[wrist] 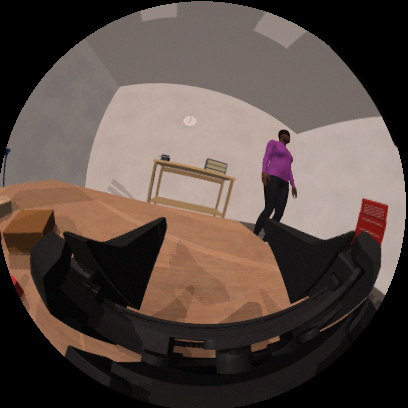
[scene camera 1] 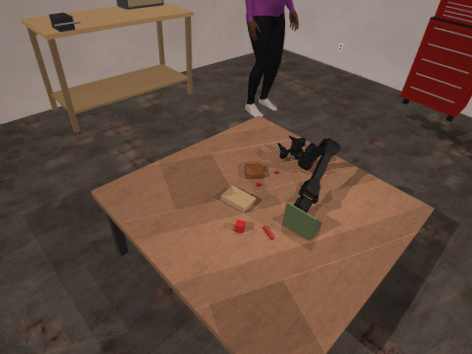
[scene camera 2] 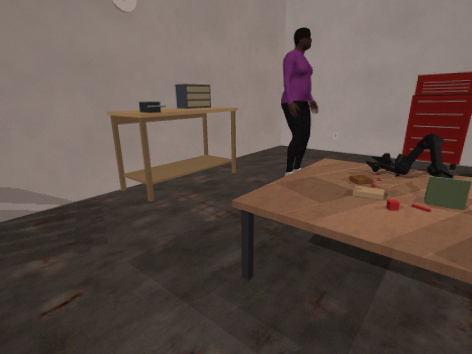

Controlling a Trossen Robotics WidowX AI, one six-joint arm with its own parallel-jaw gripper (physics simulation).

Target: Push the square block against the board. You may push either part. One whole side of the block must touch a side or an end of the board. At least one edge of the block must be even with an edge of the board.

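Frame: origin at the arm's base, x left, y ahead, z down, level; millimetres.
Where they show: gripper, fingertip midpoint: (wrist: 216, 222) (scene camera 1: 283, 139) (scene camera 2: 368, 159); arm's base, origin of the base link: (scene camera 1: 300, 209) (scene camera 2: 439, 186).
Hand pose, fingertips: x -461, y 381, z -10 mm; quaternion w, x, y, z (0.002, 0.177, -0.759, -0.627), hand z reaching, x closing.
Note:
Each offset is from my fingertips to the top centre of the thing.
The square block {dx +296, dy +1, dz +62 mm} (scene camera 1: 254, 171) (scene camera 2: 361, 179) (wrist: 29, 226) is brown and lies flat on the table. The board {dx +539, dy -74, dz +62 mm} (scene camera 1: 238, 199) (scene camera 2: 369, 192) (wrist: 4, 206) is pale and rectangular and lies flat; part of it shows at the left edge of the wrist view. Block and board are apart, with bare wood between them, and the board is turned relative to the block in scene camera 1. My gripper (scene camera 1: 285, 142) (scene camera 2: 375, 160) (wrist: 216, 222) is open and empty, low over the table, beyond and to the right of the block in scene camera 1. The block is left of my fingers in the wrist view.
A red cube {dx +686, dy -199, dz +52 mm} (scene camera 1: 240, 226) (scene camera 2: 393, 205) and a red stick {dx +618, dy -315, dz +78 mm} (scene camera 1: 268, 232) (scene camera 2: 421, 207) lie in front of the board. Two tiny red pieces {dx +373, dy -79, dz +76 mm} (scene camera 1: 258, 184) {dx +209, dy -93, dz +76 mm} (scene camera 1: 276, 172) lie near the block. A green panel (scene camera 1: 301, 221) (scene camera 2: 447, 193) stands beside my arm's base. A person (scene camera 1: 267, 45) stands beyond the table.

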